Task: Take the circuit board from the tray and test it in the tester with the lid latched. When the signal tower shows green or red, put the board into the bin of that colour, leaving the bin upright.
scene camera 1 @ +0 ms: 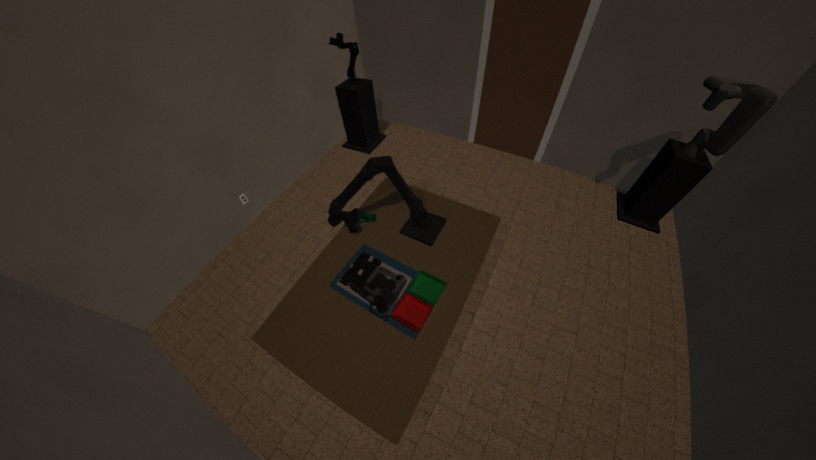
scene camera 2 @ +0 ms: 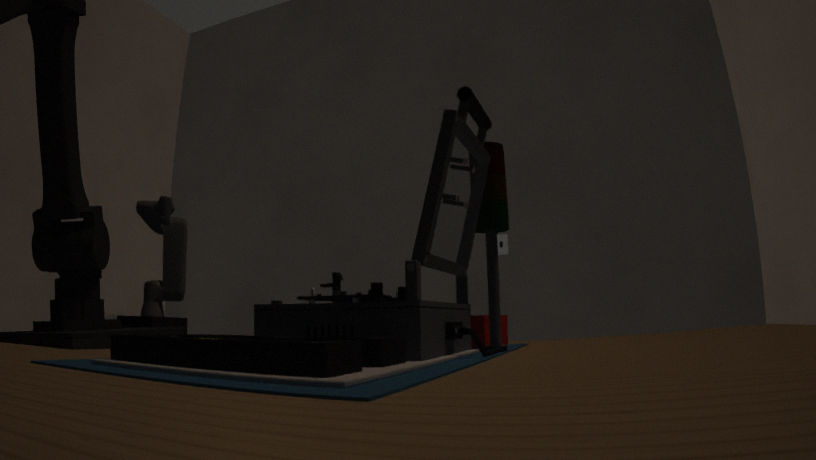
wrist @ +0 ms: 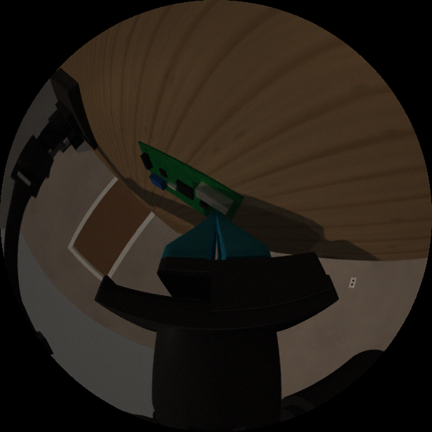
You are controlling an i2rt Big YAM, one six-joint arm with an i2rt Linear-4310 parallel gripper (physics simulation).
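Frame: origin at the arm's base, x ahead, y left, z up, level; metres.
Where they show: gripper, fingertip midpoint: (scene camera 1: pixel 361 217); arm's base, link origin: (scene camera 1: pixel 421 223) (scene camera 2: pixel 78 330).
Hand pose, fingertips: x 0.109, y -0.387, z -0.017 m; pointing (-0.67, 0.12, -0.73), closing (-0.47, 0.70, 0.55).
Observation:
Things, the pixels of their top centre, and the offset from my fingertips. "*": a spot on its surface instead. Level surfaces: height alone.
- green circuit board, top centre: (scene camera 1: pixel 367 217) dx -0.013, dy +0.040, dz +0.004 m
- dark tray, surface spot: (scene camera 2: pixel 228 355) * dx +0.372, dy +0.158, dz +0.011 m
- grey tester, surface spot: (scene camera 2: pixel 342 322) * dx +0.394, dy +0.305, dz +0.036 m
- signal tower, surface spot: (scene camera 2: pixel 496 182) * dx +0.524, dy +0.466, dz +0.200 m
- green bin, top centre: (scene camera 1: pixel 426 286) dx +0.279, dy +0.602, dz +0.041 m
- red bin, top centre: (scene camera 2: pixel 447 317) (scene camera 1: pixel 411 310) dx +0.429, dy +0.591, dz +0.041 m
- blue mat, surface height: dz -0.004 m
My gripper (scene camera 1: pixel 358 217) (wrist: pixel 216 216) is shut on one end of the green circuit board (scene camera 1: pixel 368 217) (wrist: pixel 195 178), which sticks out from the teal fingertips, tilted, above the wooden table. The dark tray (scene camera 1: pixel 360 269) (scene camera 2: pixel 228 355) lies beside the grey tester (scene camera 2: pixel 342 322). The tester's lid (scene camera 2: pixel 435 182) stands open, leaning back a little past upright. The signal tower (scene camera 2: pixel 496 182) stands behind it with dark red and green sections, neither visibly lit. The green bin (scene camera 1: pixel 427 287) and the red bin (scene camera 1: pixel 411 312) (scene camera 2: pixel 480 326) stand upright side by side; the green bin does not show in scene camera 2.
The tester and tray stand on a white plate on a blue mat (scene camera 2: pixel 371 391). The arm's base (scene camera 1: pixel 423 229) (wrist: pixel 70 95) is on the table behind the mat. Two other arms stand on black pedestals (scene camera 1: pixel 358 114) (scene camera 1: pixel 665 182) by the walls. A cable runs near the tower foot.

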